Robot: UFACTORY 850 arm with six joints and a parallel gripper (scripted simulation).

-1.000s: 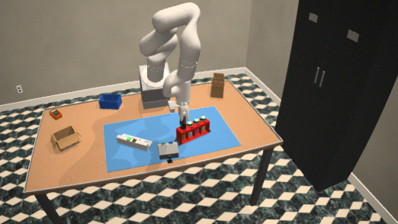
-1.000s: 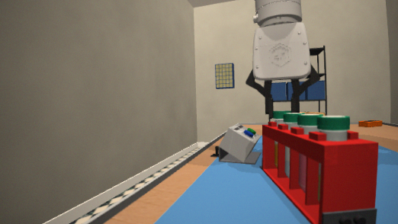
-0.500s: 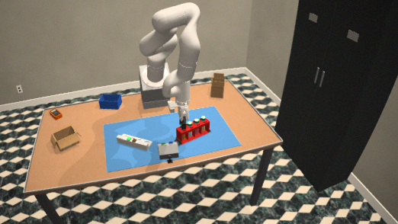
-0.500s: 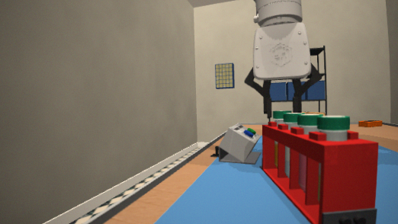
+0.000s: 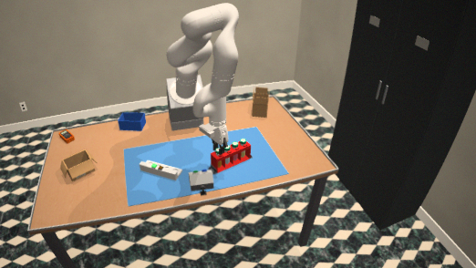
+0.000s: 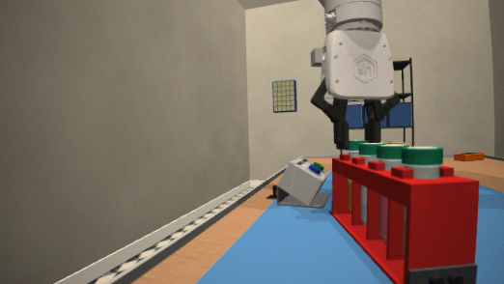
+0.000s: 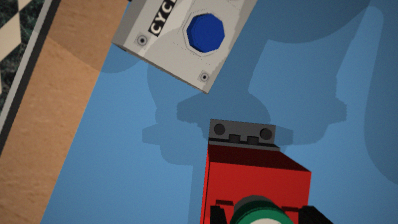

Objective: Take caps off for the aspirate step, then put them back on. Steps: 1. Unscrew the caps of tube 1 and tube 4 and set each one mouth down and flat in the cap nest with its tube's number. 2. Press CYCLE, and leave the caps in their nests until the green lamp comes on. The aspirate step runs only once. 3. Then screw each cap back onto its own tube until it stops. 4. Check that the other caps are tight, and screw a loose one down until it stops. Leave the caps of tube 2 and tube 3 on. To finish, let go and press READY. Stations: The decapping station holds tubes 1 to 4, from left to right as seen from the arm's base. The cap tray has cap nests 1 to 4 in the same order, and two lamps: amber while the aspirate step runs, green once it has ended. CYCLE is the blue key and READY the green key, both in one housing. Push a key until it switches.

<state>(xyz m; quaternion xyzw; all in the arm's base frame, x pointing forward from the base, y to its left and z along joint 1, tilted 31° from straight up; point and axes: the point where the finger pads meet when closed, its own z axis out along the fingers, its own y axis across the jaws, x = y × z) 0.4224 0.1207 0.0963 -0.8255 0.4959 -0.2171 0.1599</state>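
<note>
The tube cap is 1 cm below my hand. Round my hand: green cap: 14 cm to the left, 6 cm behind, 2 cm below; key housing: 11 cm to the right, 10 cm ahead, 8 cm below; blue cycle key: 9 cm to the right, 8 cm ahead, 6 cm below.
</note>
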